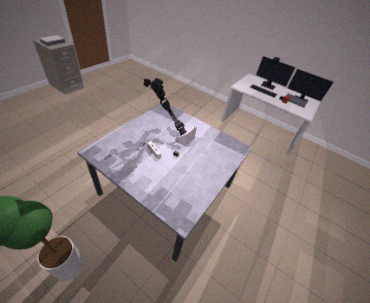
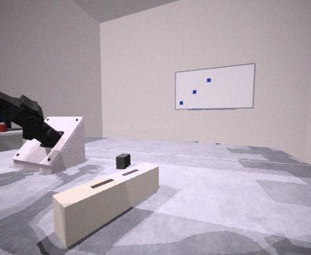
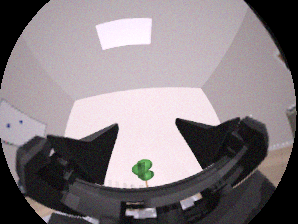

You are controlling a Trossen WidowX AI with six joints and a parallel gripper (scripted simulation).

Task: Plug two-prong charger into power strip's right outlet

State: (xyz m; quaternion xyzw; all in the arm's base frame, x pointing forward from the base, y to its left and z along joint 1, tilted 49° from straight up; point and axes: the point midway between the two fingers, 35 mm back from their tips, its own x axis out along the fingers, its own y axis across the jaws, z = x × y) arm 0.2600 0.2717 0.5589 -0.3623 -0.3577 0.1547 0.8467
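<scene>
The two-prong charger lies 670 mm below my gripper tip, 340 mm to the left of it and 60 mm behind it.
</scene>
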